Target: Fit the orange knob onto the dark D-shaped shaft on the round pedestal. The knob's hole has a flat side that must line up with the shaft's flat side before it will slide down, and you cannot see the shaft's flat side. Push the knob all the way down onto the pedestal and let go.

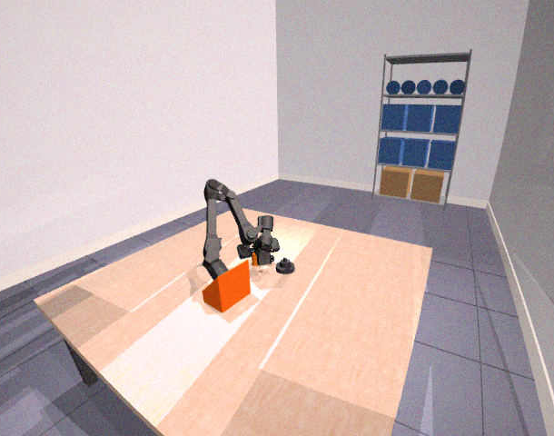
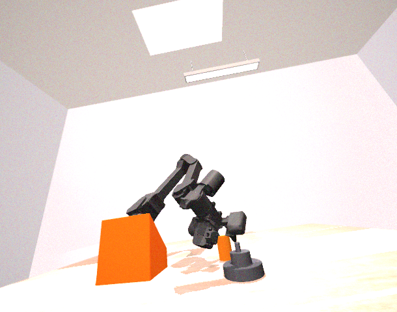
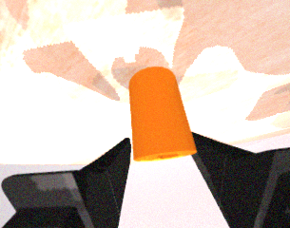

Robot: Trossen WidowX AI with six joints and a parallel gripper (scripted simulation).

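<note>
My gripper tip is 10 mm past the dark round pedestal, 160 mm to the left of it and 10 mm above it. From my gripper tip the other things lie so: orange knob: 10 mm behind, 10 mm to the right, 10 mm below.
</note>
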